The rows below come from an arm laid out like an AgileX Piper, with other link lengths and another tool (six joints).
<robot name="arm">
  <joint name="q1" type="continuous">
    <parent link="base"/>
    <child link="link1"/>
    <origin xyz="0 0 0.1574" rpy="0 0 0"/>
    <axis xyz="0 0 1"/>
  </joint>
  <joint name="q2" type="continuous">
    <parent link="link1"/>
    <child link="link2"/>
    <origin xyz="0 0 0" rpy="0 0 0"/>
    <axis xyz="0 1 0"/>
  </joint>
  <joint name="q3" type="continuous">
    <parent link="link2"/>
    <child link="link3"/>
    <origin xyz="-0.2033 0 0.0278" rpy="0 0 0"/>
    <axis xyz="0 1 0"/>
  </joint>
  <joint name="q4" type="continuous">
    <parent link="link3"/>
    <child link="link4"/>
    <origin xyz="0.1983 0 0.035" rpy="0 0 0"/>
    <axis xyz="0.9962 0 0.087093"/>
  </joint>
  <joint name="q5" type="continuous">
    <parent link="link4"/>
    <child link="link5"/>
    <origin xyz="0 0 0" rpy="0 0 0"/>
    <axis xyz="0 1 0"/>
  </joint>
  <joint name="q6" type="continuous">
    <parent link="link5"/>
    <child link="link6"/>
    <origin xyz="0.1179 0 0.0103" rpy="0 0 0"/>
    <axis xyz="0.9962 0 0.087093"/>
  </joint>
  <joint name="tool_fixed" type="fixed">
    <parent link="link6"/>
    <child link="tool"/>
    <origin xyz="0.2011 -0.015 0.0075" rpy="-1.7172 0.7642 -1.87"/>
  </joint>
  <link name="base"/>
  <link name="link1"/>
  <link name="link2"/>
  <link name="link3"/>
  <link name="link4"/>
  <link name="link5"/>
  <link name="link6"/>
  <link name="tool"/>
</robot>
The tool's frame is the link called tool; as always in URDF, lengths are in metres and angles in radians. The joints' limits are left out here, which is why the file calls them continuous.
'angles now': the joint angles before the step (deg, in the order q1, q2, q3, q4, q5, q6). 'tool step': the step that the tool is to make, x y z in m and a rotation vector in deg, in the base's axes. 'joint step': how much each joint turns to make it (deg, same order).
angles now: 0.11 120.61 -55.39 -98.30 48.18 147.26
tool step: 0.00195 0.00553 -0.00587 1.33 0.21 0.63
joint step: 0.00 0.00 -0.01 0.12 -1.48 -0.01
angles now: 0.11 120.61 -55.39 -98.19 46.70 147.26
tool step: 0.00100 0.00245 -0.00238 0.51 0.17 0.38
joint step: 0.00 -0.01 0.00 0.01 -0.65 -0.12
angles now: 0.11 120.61 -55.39 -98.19 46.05 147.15
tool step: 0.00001 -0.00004 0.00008 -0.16 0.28 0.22
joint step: 0.00 0.00 -0.01 0.02 -0.01 -0.41
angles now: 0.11 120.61 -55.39 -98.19 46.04 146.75
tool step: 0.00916 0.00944 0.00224 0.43 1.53 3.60
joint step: 0.00 -1.74 0.00 0.07 -2.65 -4.15
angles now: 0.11 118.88 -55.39 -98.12 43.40 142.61
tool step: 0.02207 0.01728 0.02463 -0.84 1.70 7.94
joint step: 0.01 -6.11 -0.01 1.34 -4.81 -11.06
